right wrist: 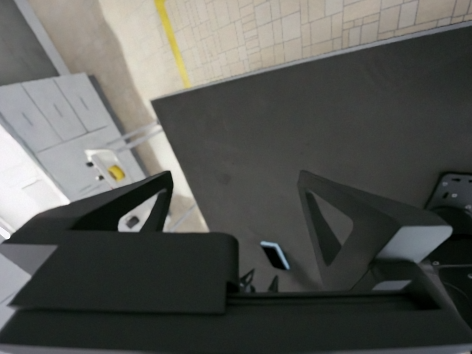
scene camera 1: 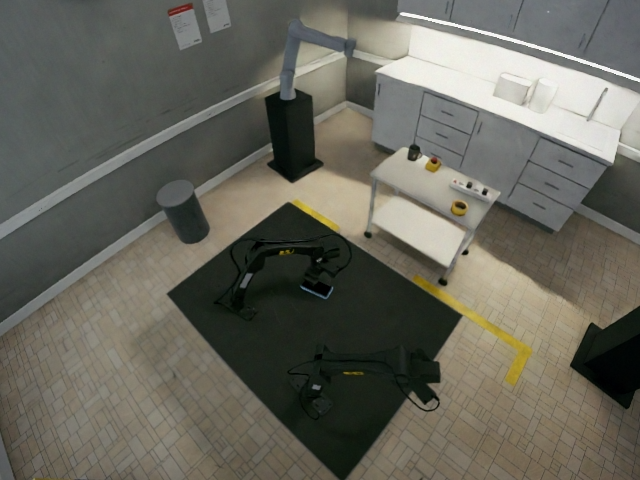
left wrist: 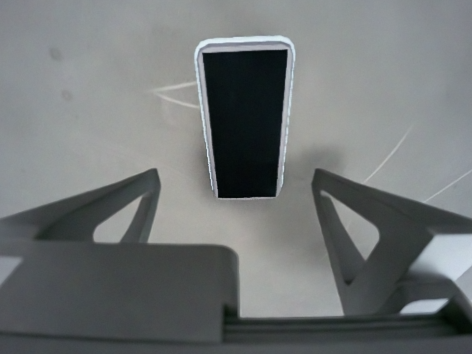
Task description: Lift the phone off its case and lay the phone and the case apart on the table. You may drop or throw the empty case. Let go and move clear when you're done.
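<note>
The phone (scene camera 1: 322,287) (left wrist: 245,125) (right wrist: 274,256) lies screen up in its pale blue case (scene camera 1: 314,294) (left wrist: 245,40), whose rim shows around it, on the dark table top (scene camera 1: 372,320) (left wrist: 400,65) (right wrist: 350,110). My left gripper (left wrist: 236,177) (right wrist: 265,272) is open and empty, above the table near the phone's near end. In the left wrist view its fingertips stand on either side of that end, apart from it. My right gripper (right wrist: 235,177) is open and empty, high over the right part of the table, far from the phone.
A white cart (scene camera 1: 400,178) with a mug (scene camera 1: 413,151) and yellow tape (scene camera 1: 459,207) stands beyond the table's far edge. A grey bin (scene camera 1: 183,211) stands at the left. Another robot arm on a black pedestal (scene camera 1: 290,134) stands at the back.
</note>
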